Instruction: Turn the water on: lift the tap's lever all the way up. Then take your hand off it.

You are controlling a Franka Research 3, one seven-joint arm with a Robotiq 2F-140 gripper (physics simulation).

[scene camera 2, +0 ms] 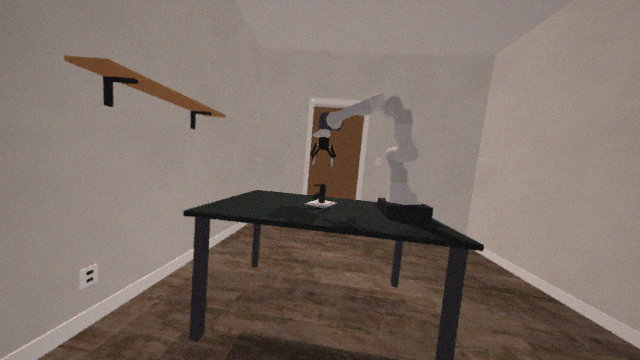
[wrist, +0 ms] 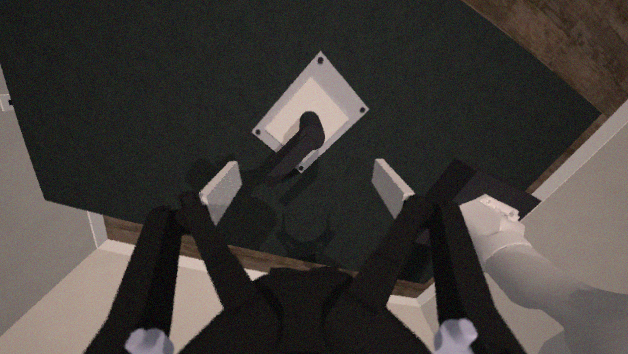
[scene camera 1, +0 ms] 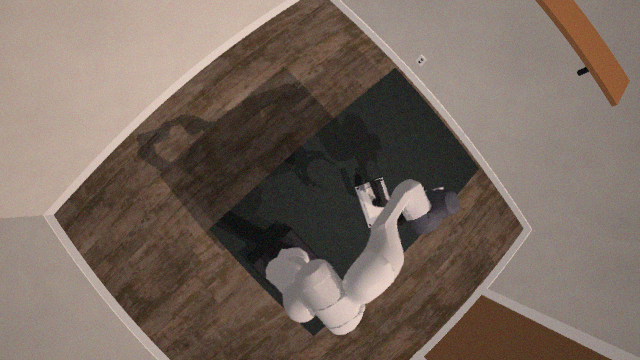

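Note:
The black tap (scene camera 1: 378,192) (scene camera 2: 322,194) (wrist: 312,134) stands upright on a white plate (scene camera 1: 371,214) (scene camera 2: 331,203) (wrist: 320,67). In scene camera 2 a thin lever (scene camera 2: 318,185) sticks out to the left from its top, looking about level; its exact angle is too small to tell. In the wrist view the tap's long dark parts point down-left and overlap. My gripper (scene camera 2: 322,163) (wrist: 306,171) is open and empty, pointing down, well above the tap and touching nothing. In scene camera 1 the arm hides most of the gripper.
The plate is on a dark green table (scene camera 1: 415,130) (scene camera 2: 240,205) (wrist: 150,75). The arm's black base (scene camera 2: 407,212) stands at the table's right side in scene camera 2. A wooden shelf (scene camera 1: 585,47) (scene camera 2: 150,85) hangs on the wall, away from the arm.

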